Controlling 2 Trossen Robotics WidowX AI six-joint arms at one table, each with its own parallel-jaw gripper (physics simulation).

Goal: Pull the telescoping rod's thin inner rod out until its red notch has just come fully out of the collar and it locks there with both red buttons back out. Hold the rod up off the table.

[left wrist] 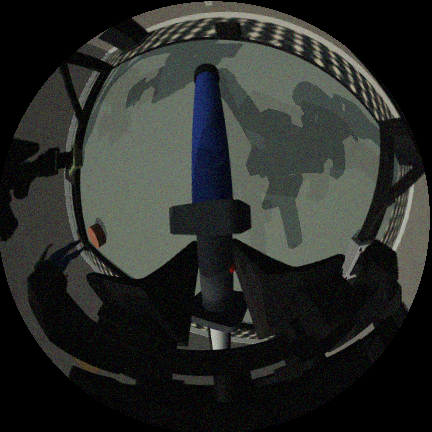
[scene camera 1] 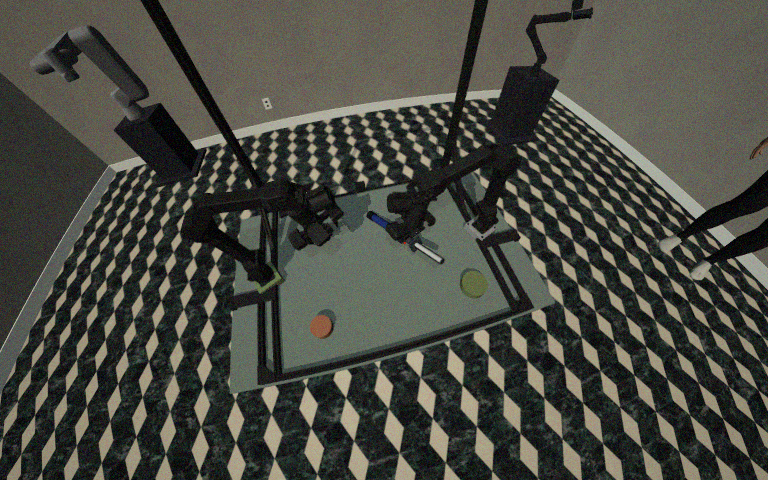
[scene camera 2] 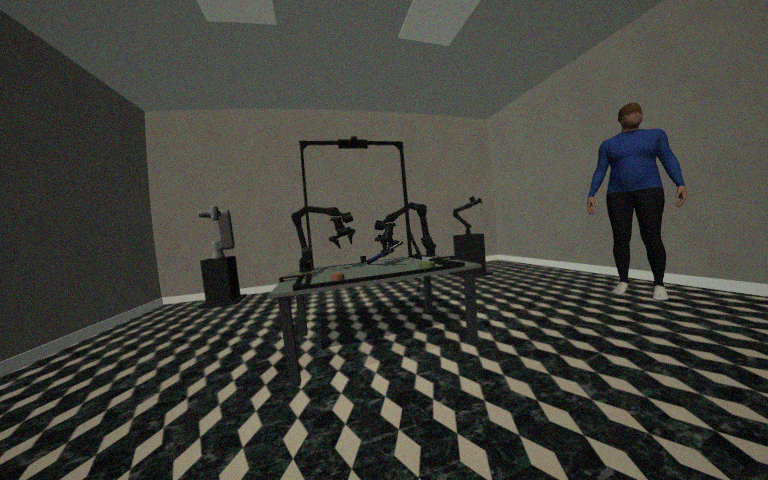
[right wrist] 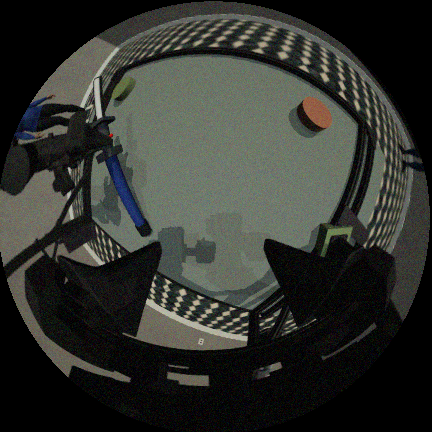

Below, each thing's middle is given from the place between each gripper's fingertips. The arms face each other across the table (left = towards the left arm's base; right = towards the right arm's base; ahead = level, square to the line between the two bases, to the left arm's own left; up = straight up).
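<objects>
With respect to the telescoping rod [left wrist: 213, 216], my left hand is 1 cm above it, 2 cm to the left of it and 3 cm past it. The orange disc [right wrist: 313, 114] is 8 cm below my left hand, 22 cm ahead of it and 36 cm to the right of it. Going by their middles, the telescoping rod is the nearest to my left hand of the things named here.
From my right hand I find the telescoping rod 8 cm below, 1 cm ahead and 26 cm to the left. The orange disc is 15 cm below my right hand, 9 cm to the right of it and 27 cm ahead of it. By its middle, the disc is nearer to my right hand than to my left hand.
</objects>
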